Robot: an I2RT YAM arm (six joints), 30 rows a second.
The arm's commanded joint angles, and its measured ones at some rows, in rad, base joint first. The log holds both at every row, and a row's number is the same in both.
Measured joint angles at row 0: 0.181, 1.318, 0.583, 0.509, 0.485, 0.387
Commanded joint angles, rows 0 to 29: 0.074, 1.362, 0.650, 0.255, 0.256, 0.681; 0.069, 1.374, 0.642, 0.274, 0.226, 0.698; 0.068, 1.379, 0.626, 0.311, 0.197, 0.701; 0.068, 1.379, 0.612, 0.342, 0.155, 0.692; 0.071, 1.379, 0.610, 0.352, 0.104, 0.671; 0.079, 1.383, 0.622, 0.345, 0.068, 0.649; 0.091, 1.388, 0.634, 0.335, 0.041, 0.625; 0.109, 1.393, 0.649, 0.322, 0.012, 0.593; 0.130, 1.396, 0.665, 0.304, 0.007, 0.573; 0.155, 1.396, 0.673, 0.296, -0.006, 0.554; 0.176, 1.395, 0.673, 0.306, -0.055, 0.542; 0.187, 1.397, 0.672, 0.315, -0.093, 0.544; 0.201, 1.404, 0.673, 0.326, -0.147, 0.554; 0.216, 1.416, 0.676, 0.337, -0.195, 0.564; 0.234, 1.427, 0.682, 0.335, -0.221, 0.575; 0.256, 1.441, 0.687, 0.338, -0.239, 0.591; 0.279, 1.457, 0.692, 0.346, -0.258, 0.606; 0.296, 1.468, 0.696, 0.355, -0.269, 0.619; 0.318, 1.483, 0.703, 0.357, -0.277, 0.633; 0.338, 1.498, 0.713, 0.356, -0.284, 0.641; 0.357, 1.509, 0.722, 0.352, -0.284, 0.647; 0.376, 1.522, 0.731, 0.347, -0.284, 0.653; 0.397, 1.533, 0.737, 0.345, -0.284, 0.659; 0.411, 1.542, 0.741, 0.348, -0.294, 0.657; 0.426, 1.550, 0.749, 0.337, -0.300, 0.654; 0.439, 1.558, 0.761, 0.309, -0.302, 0.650; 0.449, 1.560, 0.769, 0.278, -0.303, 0.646; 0.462, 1.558, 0.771, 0.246, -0.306, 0.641; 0.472, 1.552, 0.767, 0.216, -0.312, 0.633; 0.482, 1.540, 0.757, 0.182, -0.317, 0.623
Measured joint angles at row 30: 0.464, 1.571, 0.739, 0.291, -0.289, 0.637
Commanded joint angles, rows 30 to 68: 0.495, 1.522, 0.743, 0.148, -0.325, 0.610; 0.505, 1.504, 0.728, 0.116, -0.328, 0.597; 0.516, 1.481, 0.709, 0.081, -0.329, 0.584; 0.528, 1.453, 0.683, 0.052, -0.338, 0.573; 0.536, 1.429, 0.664, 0.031, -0.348, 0.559; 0.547, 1.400, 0.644, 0.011, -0.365, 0.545; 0.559, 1.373, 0.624, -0.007, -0.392, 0.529; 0.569, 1.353, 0.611, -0.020, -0.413, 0.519; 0.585, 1.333, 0.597, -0.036, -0.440, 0.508; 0.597, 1.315, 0.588, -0.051, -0.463, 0.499; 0.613, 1.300, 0.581, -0.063, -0.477, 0.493; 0.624, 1.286, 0.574, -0.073, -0.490, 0.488; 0.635, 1.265, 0.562, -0.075, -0.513, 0.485; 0.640, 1.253, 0.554, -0.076, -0.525, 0.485; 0.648, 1.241, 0.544, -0.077, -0.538, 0.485; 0.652, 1.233, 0.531, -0.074, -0.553, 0.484; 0.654, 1.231, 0.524, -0.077, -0.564, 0.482; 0.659, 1.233, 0.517, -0.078, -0.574, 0.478; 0.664, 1.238, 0.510, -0.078, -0.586, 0.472; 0.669, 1.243, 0.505, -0.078, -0.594, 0.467; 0.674, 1.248, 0.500, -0.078, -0.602, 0.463; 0.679, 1.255, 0.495, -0.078, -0.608, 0.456; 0.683, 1.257, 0.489, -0.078, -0.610, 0.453; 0.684, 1.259, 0.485, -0.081, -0.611, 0.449; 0.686, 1.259, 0.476, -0.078, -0.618, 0.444; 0.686, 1.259, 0.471, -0.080, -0.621, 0.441; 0.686, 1.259, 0.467, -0.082, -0.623, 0.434; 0.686, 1.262, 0.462, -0.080, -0.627, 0.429; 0.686, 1.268, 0.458, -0.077, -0.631, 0.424; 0.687, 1.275, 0.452, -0.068, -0.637, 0.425; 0.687, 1.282, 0.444, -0.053, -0.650, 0.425; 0.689, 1.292, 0.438, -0.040, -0.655, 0.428; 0.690, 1.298, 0.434, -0.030, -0.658, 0.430; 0.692, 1.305, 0.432, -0.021, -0.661, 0.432; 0.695, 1.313, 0.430, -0.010, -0.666, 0.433; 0.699, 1.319, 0.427, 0.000, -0.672, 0.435; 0.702, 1.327, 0.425, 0.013, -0.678, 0.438; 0.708, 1.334, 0.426, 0.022, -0.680, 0.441; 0.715, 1.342, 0.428, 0.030, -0.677, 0.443
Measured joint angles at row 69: 0.696, 1.332, 0.430, -0.014, -0.651, 0.447
